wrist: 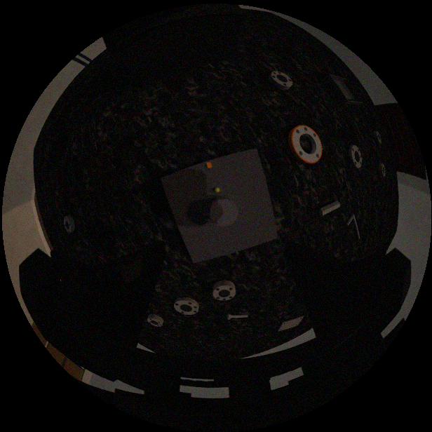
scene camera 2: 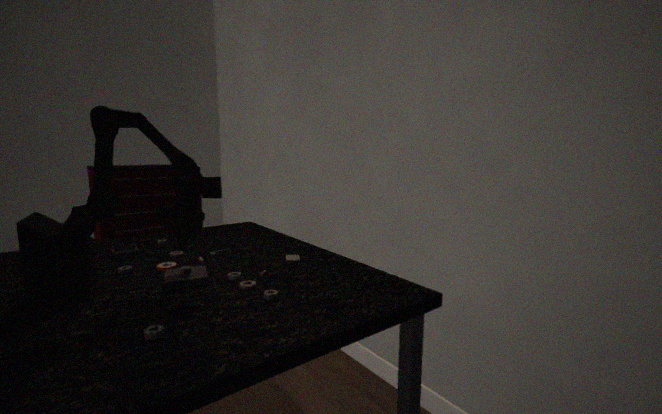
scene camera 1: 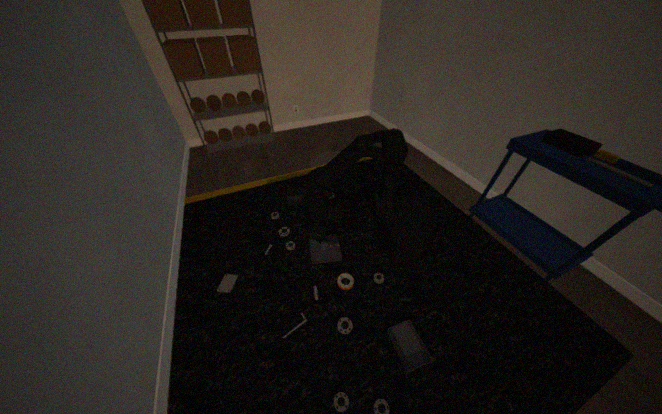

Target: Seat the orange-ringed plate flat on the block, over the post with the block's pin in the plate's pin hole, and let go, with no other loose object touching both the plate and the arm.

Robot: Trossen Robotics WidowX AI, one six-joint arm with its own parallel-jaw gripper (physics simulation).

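Frame: origin at the arm's base, x ahead, y left, z up, level; metres.
Seen in the pictures: gripper, fingertip midpoint: (scene camera 2: 187, 247); arm's base, origin of the base link: (scene camera 2: 71, 236) (scene camera 1: 400, 219).
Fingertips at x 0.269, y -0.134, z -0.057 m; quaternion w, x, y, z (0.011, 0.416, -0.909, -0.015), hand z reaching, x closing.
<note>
Offsets run from my fingertips to a thing's top centre.
The orange-ringed plate @[0.001 m back, 0.173 m left, 0.099 m down] (scene camera 1: 339, 281) (scene camera 2: 160, 266) (wrist: 309, 158) lies flat on the table, beside and apart from the block. The grey square block @[0.006 m back, 0.007 m left, 0.069 m down] (scene camera 1: 325, 254) (scene camera 2: 198, 273) (wrist: 252, 185) carries a round post (wrist: 228, 212) and a small yellow pin (wrist: 217, 190); an orange mark (wrist: 209, 165) sits near one edge. Nothing is seated over the post. My gripper (wrist: 227, 248) is open and empty, with its dark fingers wide apart at the lower left and lower right of the wrist view. It hangs above the block. The fingertips are too dark to make out in both scene views.
Plain ringed plates @[0.085 m ahead, 0.303 m left, 0.100 m down] (scene camera 1: 345, 319) (wrist: 281, 72) lie around the block. A shallow tray @[0.051 m back, 0.450 m left, 0.085 m down] (scene camera 1: 410, 346), a short bar @[0.115 m ahead, 0.156 m left, 0.098 m down] (scene camera 1: 315, 293) (wrist: 330, 208), an L-shaped key @[0.230 m ahead, 0.215 m left, 0.104 m down] (scene camera 1: 296, 327), a bolt @[0.203 m ahead, 0.115 m right, 0.097 m down] (scene camera 1: 268, 249) and a flat pale piece @[0.386 m ahead, 0.046 m right, 0.105 m down] (scene camera 1: 227, 283) (scene camera 2: 292, 258) also lie on the table.
</note>
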